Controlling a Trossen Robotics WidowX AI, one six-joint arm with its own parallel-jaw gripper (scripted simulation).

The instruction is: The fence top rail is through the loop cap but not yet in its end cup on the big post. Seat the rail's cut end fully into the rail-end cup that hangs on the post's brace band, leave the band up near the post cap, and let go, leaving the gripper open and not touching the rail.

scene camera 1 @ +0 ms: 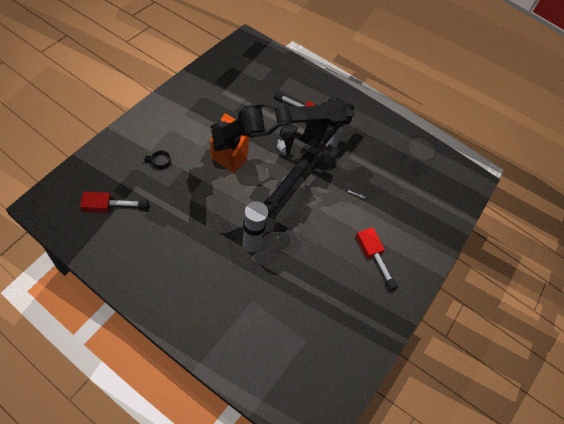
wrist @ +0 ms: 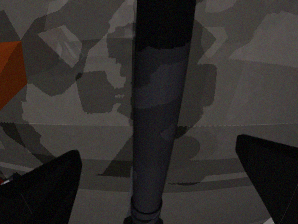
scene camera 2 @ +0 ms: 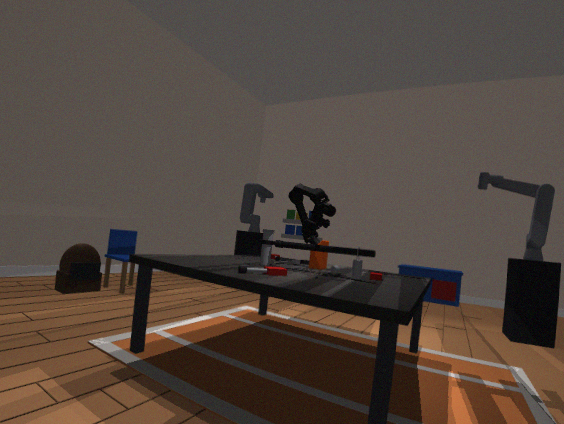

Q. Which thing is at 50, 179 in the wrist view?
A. My gripper.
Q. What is my gripper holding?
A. Nothing.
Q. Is my gripper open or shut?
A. Open.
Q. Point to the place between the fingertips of my gripper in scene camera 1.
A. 300, 162
